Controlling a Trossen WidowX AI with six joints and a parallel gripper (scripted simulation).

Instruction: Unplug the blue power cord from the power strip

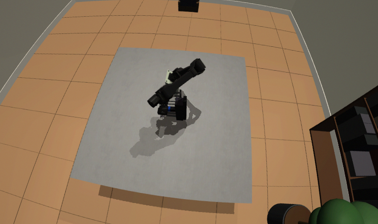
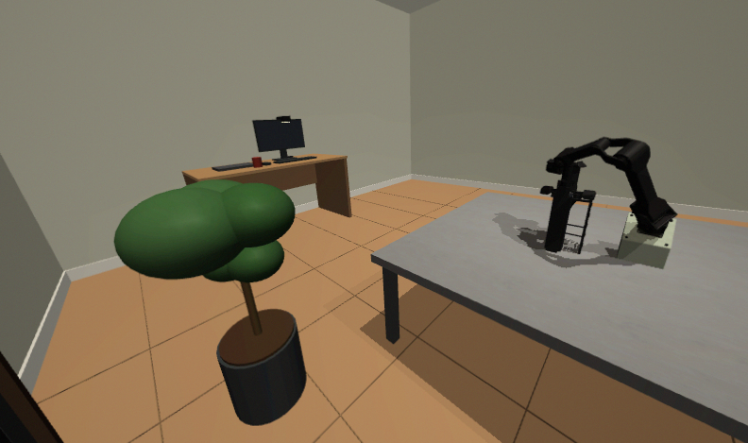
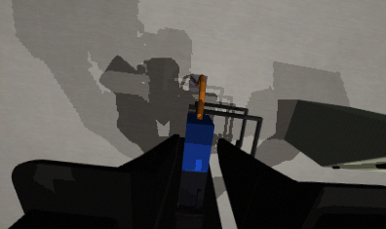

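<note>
Right now my gripper tip is 3 cm to the right of the blue plug, 1 cm past it and 1 cm above it.
</note>
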